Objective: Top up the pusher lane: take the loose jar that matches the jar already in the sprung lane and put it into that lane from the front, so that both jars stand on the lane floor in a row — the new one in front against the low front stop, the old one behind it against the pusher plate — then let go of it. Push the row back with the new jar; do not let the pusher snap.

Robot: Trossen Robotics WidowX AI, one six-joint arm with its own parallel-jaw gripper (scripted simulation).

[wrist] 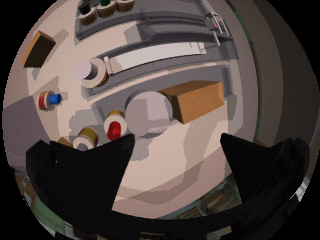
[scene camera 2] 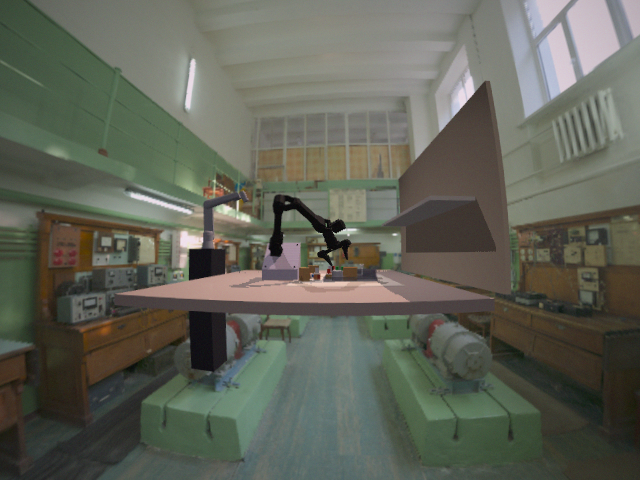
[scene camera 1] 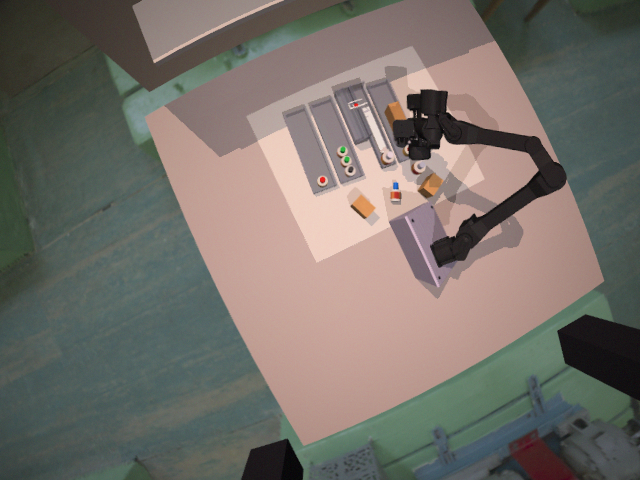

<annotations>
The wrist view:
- my gripper: 179, 138
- orange box: 196, 98
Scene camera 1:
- my gripper: 411, 124
</annotations>
